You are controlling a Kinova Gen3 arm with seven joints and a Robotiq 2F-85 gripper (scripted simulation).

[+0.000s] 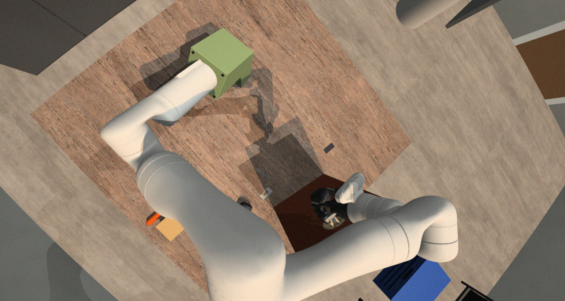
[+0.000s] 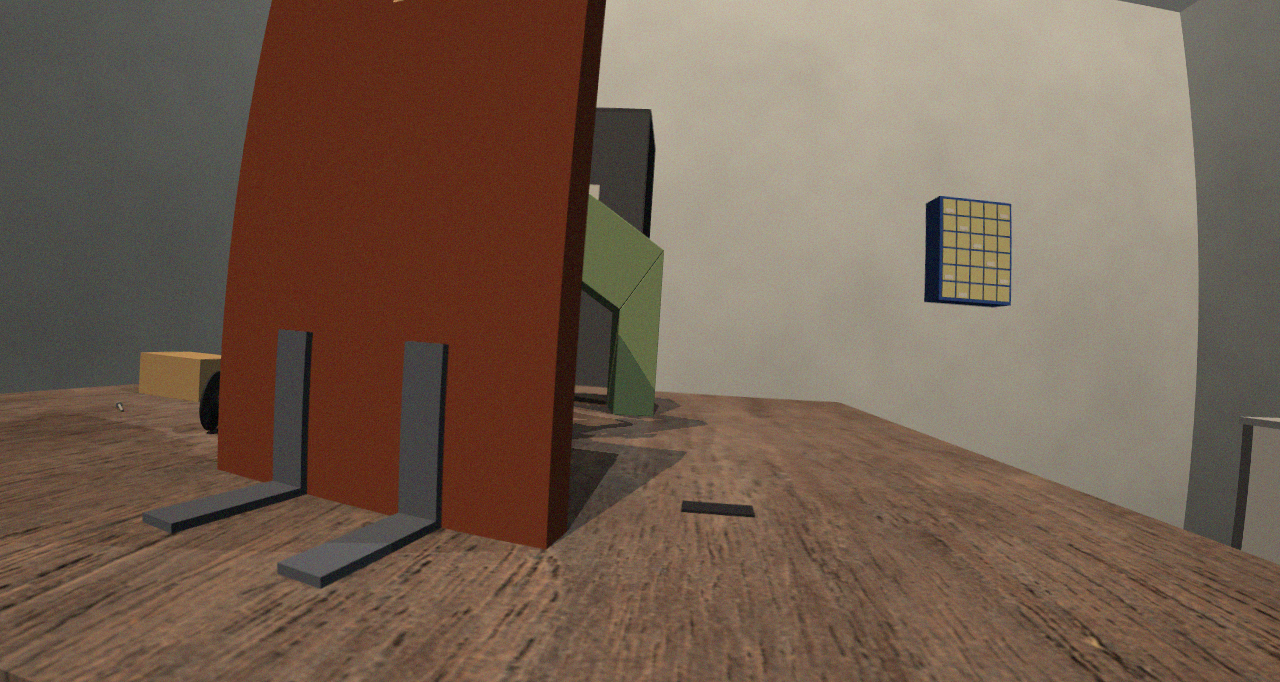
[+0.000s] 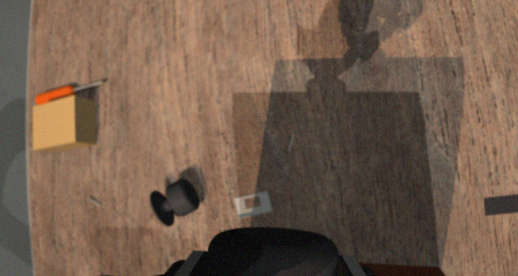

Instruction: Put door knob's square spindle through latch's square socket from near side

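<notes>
Now: the latch socket 10 cm ahead of my hand, 2 cm to the right of it and 1 cm below it. Also, from my hand: tan box 19 cm behind, 52 cm to the right, 39 cm below; dark flat strip 3 cm ahead, 24 cm to the left, 42 cm below.
</notes>
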